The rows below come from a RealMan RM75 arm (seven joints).
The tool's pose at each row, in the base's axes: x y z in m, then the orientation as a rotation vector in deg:
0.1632 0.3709 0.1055 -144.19 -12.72 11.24
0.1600 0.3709 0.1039 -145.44 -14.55 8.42
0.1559 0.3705 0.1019 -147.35 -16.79 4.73
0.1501 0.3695 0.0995 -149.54 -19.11 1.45
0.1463 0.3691 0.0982 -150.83 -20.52 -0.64
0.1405 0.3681 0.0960 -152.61 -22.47 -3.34
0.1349 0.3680 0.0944 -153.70 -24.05 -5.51
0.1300 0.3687 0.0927 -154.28 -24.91 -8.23
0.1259 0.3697 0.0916 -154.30 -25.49 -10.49
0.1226 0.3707 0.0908 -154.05 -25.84 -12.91
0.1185 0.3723 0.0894 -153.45 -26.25 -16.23
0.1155 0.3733 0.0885 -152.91 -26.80 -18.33
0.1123 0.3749 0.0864 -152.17 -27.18 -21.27
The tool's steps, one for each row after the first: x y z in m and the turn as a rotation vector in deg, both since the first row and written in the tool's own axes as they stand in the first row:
-0.0030 0.0006 0.0019 -1.50 1.58 -1.78
-0.0069 0.0016 0.0041 -3.80 3.64 -3.93
-0.0125 0.0031 0.0066 -6.45 5.33 -5.95
-0.0162 0.0038 0.0081 -8.07 6.41 -7.18
-0.0218 0.0052 0.0105 -10.33 7.74 -8.81
-0.0272 0.0055 0.0128 -11.86 8.81 -10.17
-0.0317 0.0054 0.0155 -12.85 10.42 -11.22
-0.0354 0.0048 0.0177 -13.22 11.82 -12.08
-0.0383 0.0040 0.0195 -13.33 13.39 -12.87
-0.0419 0.0031 0.0223 -13.28 15.59 -13.95
-0.0445 0.0025 0.0242 -13.17 16.93 -14.85
-0.0471 0.0020 0.0274 -13.01 18.89 -15.85

